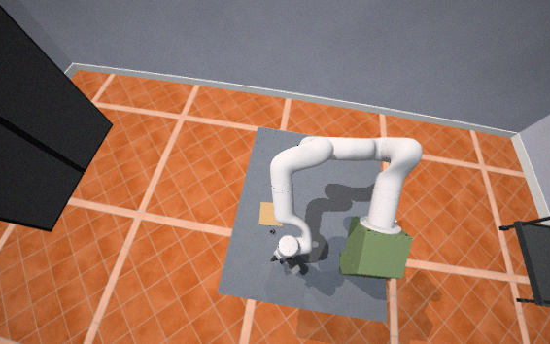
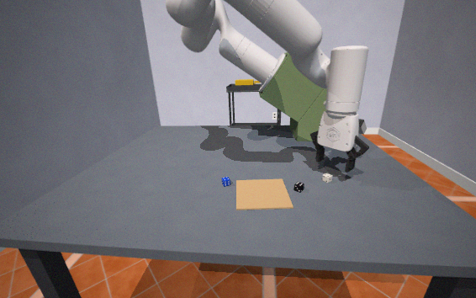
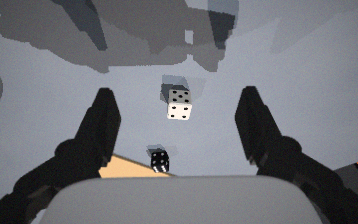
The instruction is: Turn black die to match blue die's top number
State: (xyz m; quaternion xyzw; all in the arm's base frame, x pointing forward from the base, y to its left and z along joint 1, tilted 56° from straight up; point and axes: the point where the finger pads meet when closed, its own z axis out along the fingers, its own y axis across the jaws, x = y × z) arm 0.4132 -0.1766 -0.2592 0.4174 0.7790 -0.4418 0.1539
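The white die lies 20 mm ahead of my hand, 20 mm to the right of it and 40 mm below it. From my hand the other things lie so: tan mat: 70 mm ahead, 230 mm to the right, 50 mm below; then blue die: 20 mm ahead, 320 mm to the right, 40 mm below; then black die: 60 mm ahead, 120 mm to the right, 40 mm below.
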